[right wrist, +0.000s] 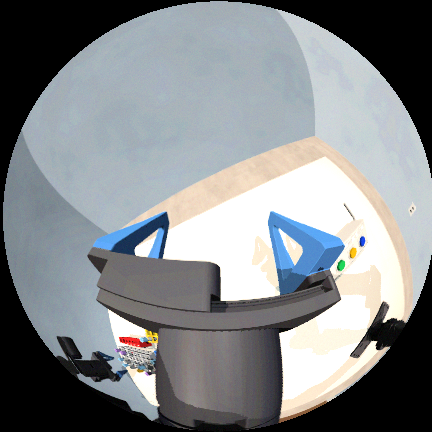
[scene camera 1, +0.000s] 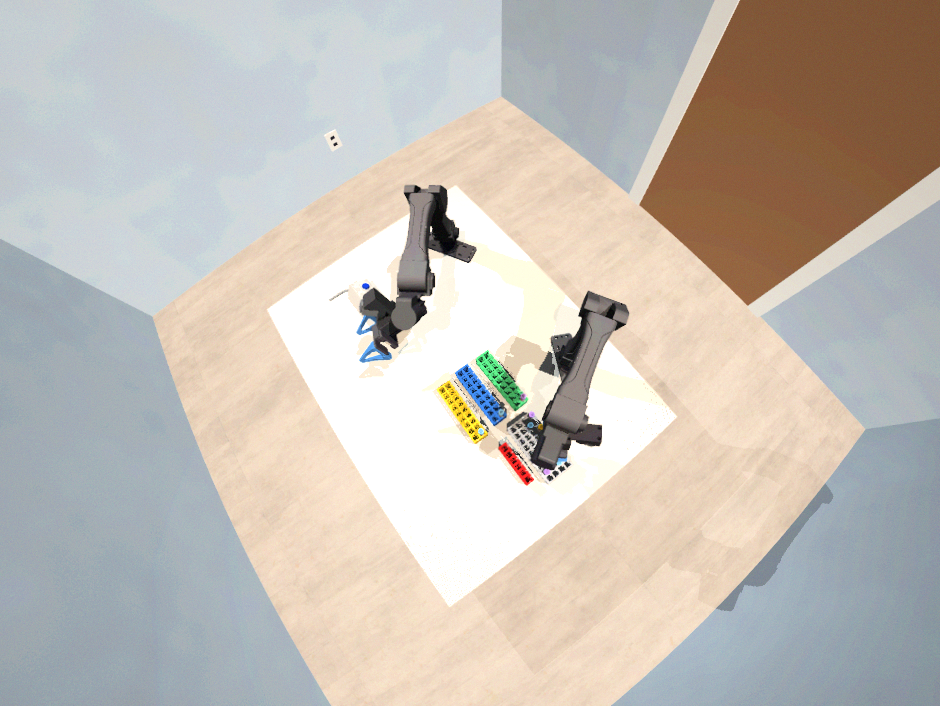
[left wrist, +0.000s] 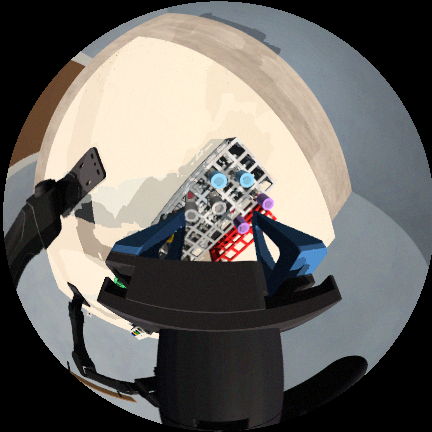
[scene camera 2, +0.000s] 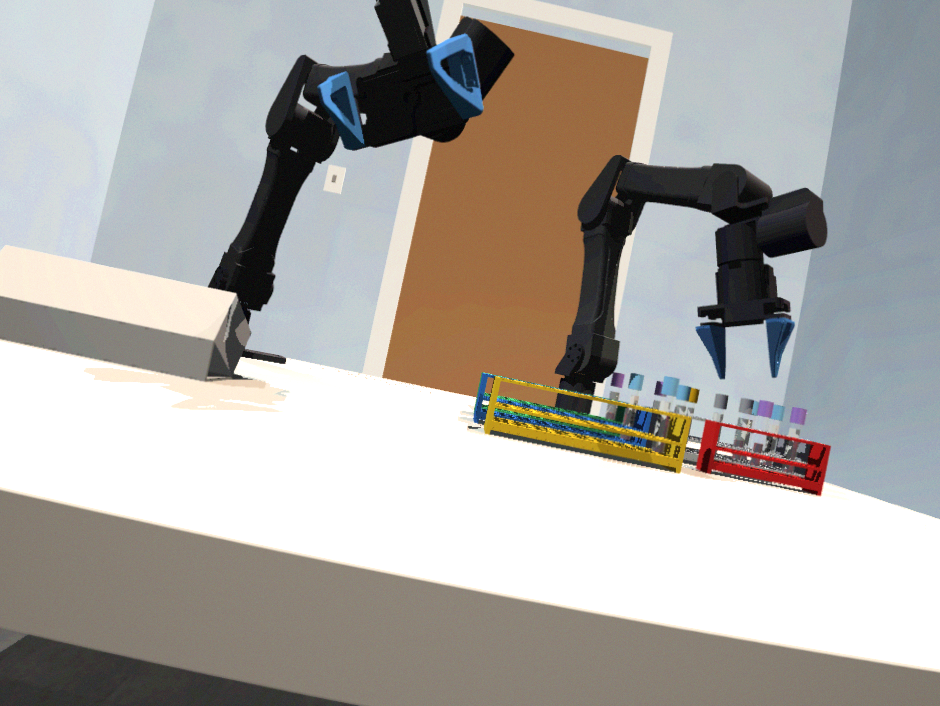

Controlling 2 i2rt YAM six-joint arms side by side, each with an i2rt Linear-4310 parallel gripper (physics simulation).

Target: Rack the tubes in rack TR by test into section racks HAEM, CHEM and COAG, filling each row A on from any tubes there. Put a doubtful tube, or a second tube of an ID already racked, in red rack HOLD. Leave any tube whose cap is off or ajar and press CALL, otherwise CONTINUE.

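Places are measured from the left arm's base along level axes (x ahead, y left, z up), in centimetres.
Where they show: left gripper, between the fingertips: [right wrist: 119, 363] [left wrist: 218, 216] [scene camera 2: 747, 378]; right gripper, between the fingertips: [right wrist: 217, 216] [scene camera 1: 359, 347] [scene camera 2: 373, 78]; left arm's base, origin of its link: [scene camera 1: 567, 363] [left wrist: 74, 186]; right arm's base, origin of its link: [scene camera 1: 449, 247] [left wrist: 78, 294].
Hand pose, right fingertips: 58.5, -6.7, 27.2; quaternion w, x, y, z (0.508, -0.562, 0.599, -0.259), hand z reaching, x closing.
Observation:
Each offset is from my right fingertips to the centre of the thing, as dx, dy, dz. "spot": to the spot under its first point.
White-grey rack TR @[-43.3, +31.1, -24.3] [scene camera 1: 519, 436] [left wrist: 231, 141] holds tubes with light-blue @[-48.1, +33.6, -22.1] [left wrist: 218, 180], grey @[-45.2, +32.6, -22.1] [left wrist: 218, 206], purple @[-43.2, +38.4, -22.1] [left wrist: 265, 201] and orange @[spot: -43.5, +26.0, -18.6] [scene camera 2: 693, 394] caps. Green rack @[-36.0, +9.2, -24.3] [scene camera 1: 497, 376], blue rack @[-29.0, +12.5, -24.3] [scene camera 1: 477, 391] and yellow rack @[-22.5, +16.9, -24.3] [scene camera 1: 458, 408] [scene camera 2: 585, 449] stand beside it, each with a capped tube at the end nearest TR. Red rack @[-35.6, +34.6, -24.3] [scene camera 1: 515, 463] [scene camera 2: 759, 465] [left wrist: 232, 244] lies along TR. My left gripper [scene camera 2: 749, 376] [left wrist: 218, 216] is partly open and empty above TR, its fingertips near the grey caps. My right gripper [scene camera 2: 417, 130] [right wrist: 217, 216] is open and empty, far from the racks. Labels are unreadable.
A pale button box @[+1.9, -23.3, -23.0] [scene camera 2: 113, 326] stands on the table at the left of scene camera 2; in the right wrist view it has green @[-1.3, -22.2, -20.8] [right wrist: 341, 265], yellow @[+1.2, -26.5, -20.8] [right wrist: 353, 252] and blue @[+3.7, -30.9, -20.8] [right wrist: 362, 241] buttons. The left arm covers part of TR in scene camera 1.

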